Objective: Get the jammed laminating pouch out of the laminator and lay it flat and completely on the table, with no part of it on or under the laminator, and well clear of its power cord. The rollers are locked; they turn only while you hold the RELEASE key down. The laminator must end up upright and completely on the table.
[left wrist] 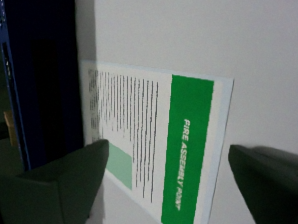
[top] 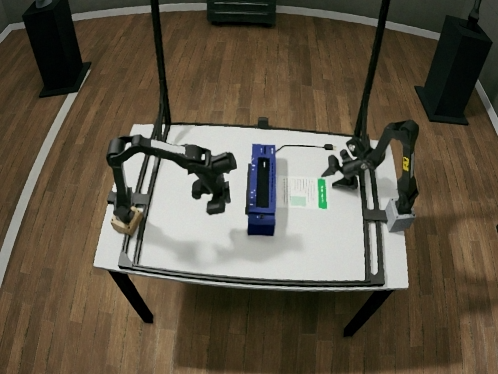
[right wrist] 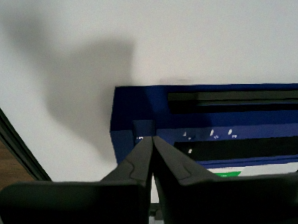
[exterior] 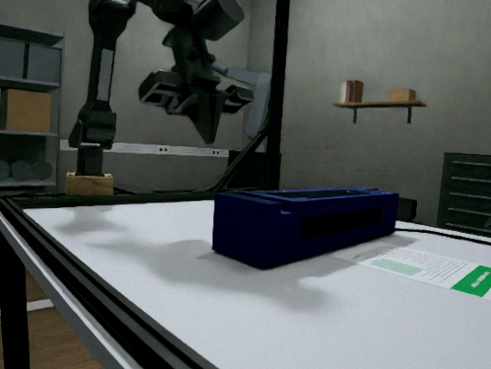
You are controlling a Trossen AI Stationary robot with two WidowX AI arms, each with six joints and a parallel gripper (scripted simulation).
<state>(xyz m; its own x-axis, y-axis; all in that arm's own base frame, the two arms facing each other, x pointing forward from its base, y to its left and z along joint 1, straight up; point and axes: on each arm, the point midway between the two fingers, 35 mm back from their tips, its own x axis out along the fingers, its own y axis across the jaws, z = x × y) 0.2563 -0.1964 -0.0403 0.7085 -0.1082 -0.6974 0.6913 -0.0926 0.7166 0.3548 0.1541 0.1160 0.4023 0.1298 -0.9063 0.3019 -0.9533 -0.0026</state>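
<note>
My left gripper is now 210 mm past the plug, 50 mm above it and 30 mm to the right of it.
</note>
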